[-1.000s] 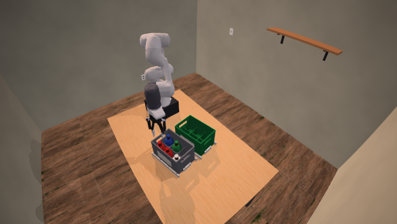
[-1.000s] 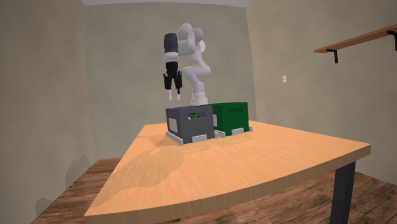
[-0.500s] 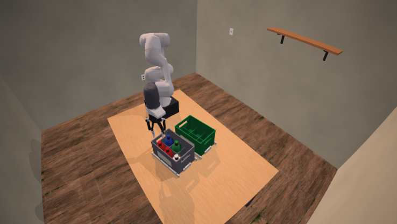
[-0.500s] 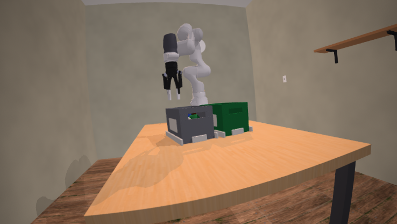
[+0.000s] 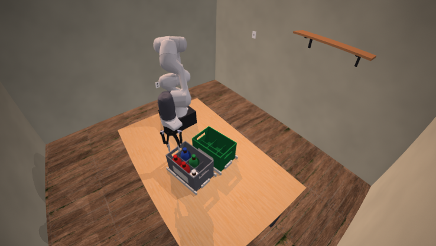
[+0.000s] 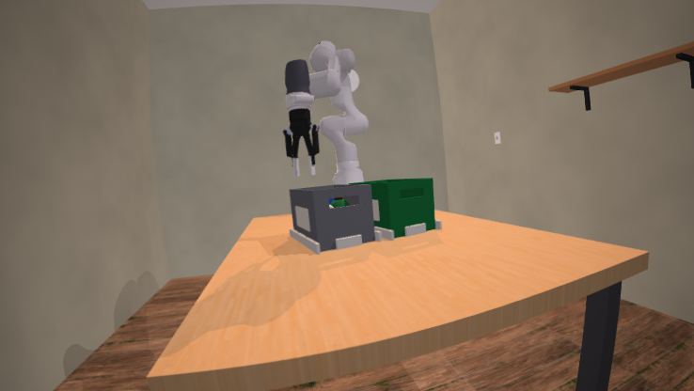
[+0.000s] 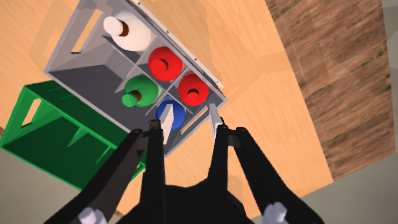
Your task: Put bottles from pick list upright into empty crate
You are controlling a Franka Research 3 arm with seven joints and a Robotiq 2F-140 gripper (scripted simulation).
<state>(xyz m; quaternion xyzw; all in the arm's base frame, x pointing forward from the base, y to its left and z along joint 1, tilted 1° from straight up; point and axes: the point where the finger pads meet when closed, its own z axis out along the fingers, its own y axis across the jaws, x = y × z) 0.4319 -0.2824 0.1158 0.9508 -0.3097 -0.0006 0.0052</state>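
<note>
Right now the blue-label bottle is 16 cm below my hand, 8 cm to the left of it and 2 cm behind it. Also, from my hand: grey crate (17 cm below, 8 cm ahead, 6 cm to the left); white-labelled bottle (18 cm ahead, 16 cm below, 3 cm to the left); green-label bottle (16 cm below, 10 cm to the left, 7 cm ahead).
</note>
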